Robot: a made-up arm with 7 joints. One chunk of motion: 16 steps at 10 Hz.
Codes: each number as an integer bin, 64 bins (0 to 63) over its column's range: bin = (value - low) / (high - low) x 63, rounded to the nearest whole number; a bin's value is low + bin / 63 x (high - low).
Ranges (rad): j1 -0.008..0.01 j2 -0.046..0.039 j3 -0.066..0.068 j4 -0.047..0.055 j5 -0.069..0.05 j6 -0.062..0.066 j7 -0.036..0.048
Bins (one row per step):
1: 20 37 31 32 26 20 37
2: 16 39 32 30 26 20 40
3: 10 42 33 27 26 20 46
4: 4 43 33 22 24 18 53
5: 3 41 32 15 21 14 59
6: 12 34 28 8 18 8 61
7: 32 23 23 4 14 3 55
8: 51 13 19 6 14 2 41
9: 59 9 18 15 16 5 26
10: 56 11 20 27 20 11 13
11: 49 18 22 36 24 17 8
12: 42 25 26 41 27 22 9
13: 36 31 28 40 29 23 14
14: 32 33 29 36 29 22 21
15: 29 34 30 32 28 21 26
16: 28 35 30 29 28 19 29
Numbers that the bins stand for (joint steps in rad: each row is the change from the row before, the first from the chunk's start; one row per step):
1: -0.00229 0.00392 -0.00006 0.00481 -0.01989 -0.02137 0.01333
2: -0.00343 0.00662 0.00206 0.00157 -0.01989 -0.02137 0.01733
3: -0.00514 0.01067 0.00419 -0.00329 -0.01989 -0.02137 0.02533
4: -0.00686 0.01202 0.00419 -0.01138 -0.02367 -0.02543 0.03467
5: -0.00714 0.00932 0.00206 -0.02271 -0.02933 -0.03356 0.04267
6: -0.00457 -0.00013 -0.00644 -0.03405 -0.03500 -0.04575 0.04533
7: 0.00114 -0.01497 -0.01708 -0.04052 -0.04256 -0.05590 0.03733
8: 0.00657 -0.02846 -0.02559 -0.03729 -0.04256 -0.05794 0.01867
9: 0.00886 -0.03386 -0.02771 -0.02271 -0.03878 -0.05184 -0.00133
10: 0.00800 -0.03116 -0.02346 -0.00329 -0.03122 -0.03965 -0.01867
11: 0.00600 -0.02171 -0.01921 0.01129 -0.02367 -0.02746 -0.02533
12: 0.00400 -0.01227 -0.01070 0.01938 -0.01800 -0.01730 -0.02400
13: 0.00229 -0.00417 -0.00644 0.01776 -0.01422 -0.01527 -0.01733
14: 0.00114 -0.00148 -0.00432 0.01129 -0.01422 -0.01730 -0.00800
15: 0.00029 -0.00013 -0.00219 0.00481 -0.01611 -0.01933 -0.00133
16: 0.00000 0.00122 -0.00219 -0.00005 -0.01611 -0.02340 0.00267

